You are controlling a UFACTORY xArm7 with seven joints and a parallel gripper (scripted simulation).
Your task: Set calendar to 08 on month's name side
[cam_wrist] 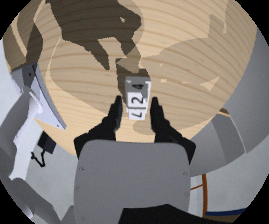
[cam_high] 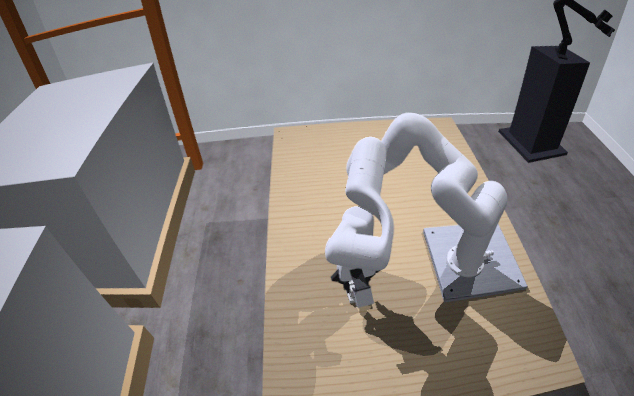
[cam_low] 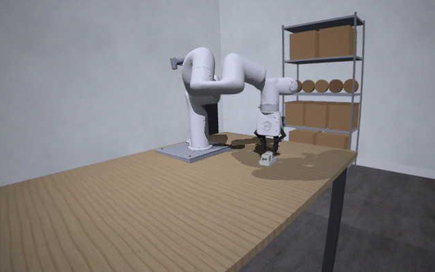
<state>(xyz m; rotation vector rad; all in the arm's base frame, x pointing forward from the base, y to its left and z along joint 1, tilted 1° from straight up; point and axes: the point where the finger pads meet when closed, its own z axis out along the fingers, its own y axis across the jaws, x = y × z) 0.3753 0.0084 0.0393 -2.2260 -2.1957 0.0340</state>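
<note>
Right now my hand is 4 cm above the white digit cube. Round my hand: white tray: 6 cm below, 2 cm to the right.
</note>
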